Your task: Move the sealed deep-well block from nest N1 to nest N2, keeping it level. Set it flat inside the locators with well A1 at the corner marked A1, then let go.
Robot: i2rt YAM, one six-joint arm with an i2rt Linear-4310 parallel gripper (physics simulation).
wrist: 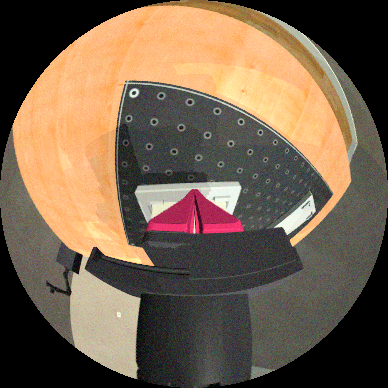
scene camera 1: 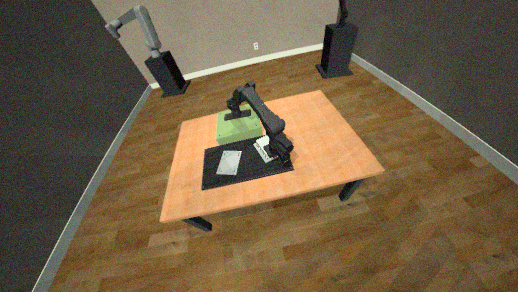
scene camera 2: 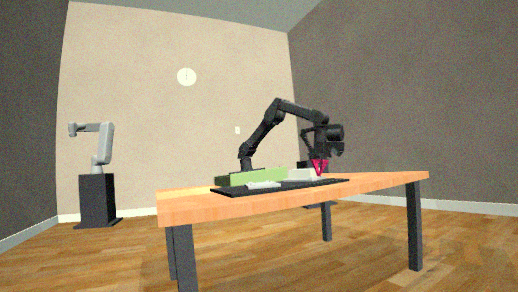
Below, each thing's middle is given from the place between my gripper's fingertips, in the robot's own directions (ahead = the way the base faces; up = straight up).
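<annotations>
The black perforated plate (scene camera 1: 251,165) is 20 mm below my hand, and it's also 30 mm behind it and 180 mm to the right of it.
</annotations>
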